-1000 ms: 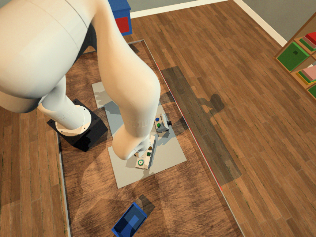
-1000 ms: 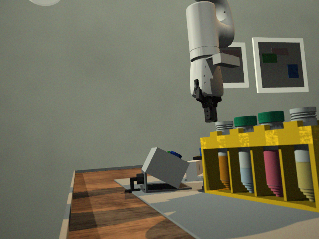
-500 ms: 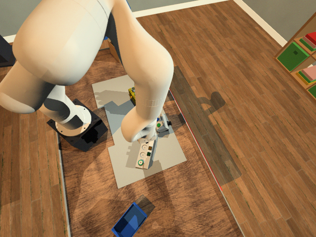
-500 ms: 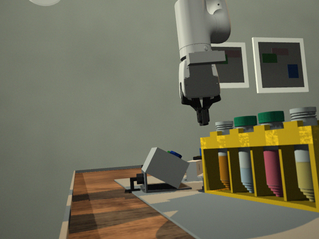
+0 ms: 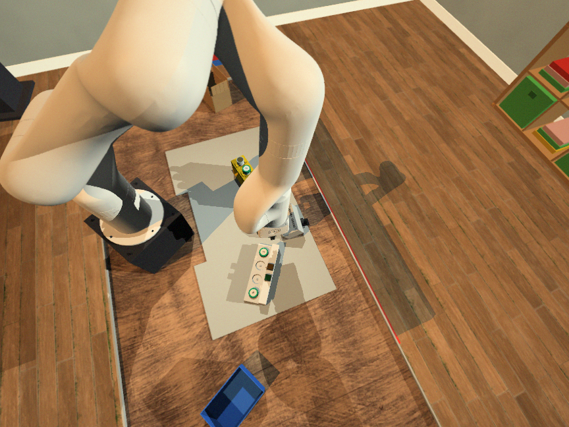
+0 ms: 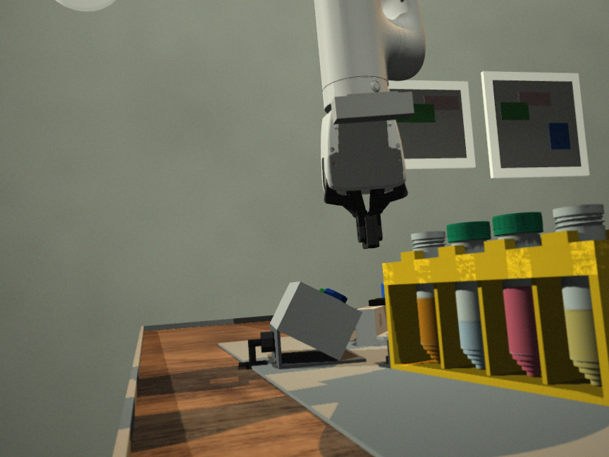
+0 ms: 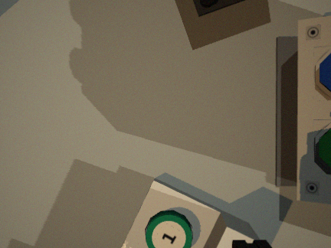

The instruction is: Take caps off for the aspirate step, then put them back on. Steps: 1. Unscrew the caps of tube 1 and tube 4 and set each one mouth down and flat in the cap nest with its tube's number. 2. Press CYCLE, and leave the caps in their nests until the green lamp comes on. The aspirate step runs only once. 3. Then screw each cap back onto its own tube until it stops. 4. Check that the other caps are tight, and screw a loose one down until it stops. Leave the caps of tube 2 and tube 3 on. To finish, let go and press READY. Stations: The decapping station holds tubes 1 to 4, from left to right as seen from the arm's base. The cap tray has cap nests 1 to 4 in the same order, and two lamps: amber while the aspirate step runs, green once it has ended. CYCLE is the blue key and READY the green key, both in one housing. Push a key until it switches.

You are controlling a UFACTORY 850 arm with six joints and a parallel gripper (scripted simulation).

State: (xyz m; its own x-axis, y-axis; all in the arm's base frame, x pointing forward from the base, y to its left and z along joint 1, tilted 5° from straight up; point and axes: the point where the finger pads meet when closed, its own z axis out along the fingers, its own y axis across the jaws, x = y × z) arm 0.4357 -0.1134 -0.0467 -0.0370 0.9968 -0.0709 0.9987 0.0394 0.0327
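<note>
Right now my hand is 10 cm to the right of the blue cycle key, 7 cm above it and 6 cm short of it. The rest, counted from my hand: green cap (16 cm to the right, 13 cm below, 10 cm behind); grey key housing (9 cm below, 8 cm to the left, 8 cm ahead); green key (7 cm below, 6 cm ahead, 5 cm to the left).
</note>
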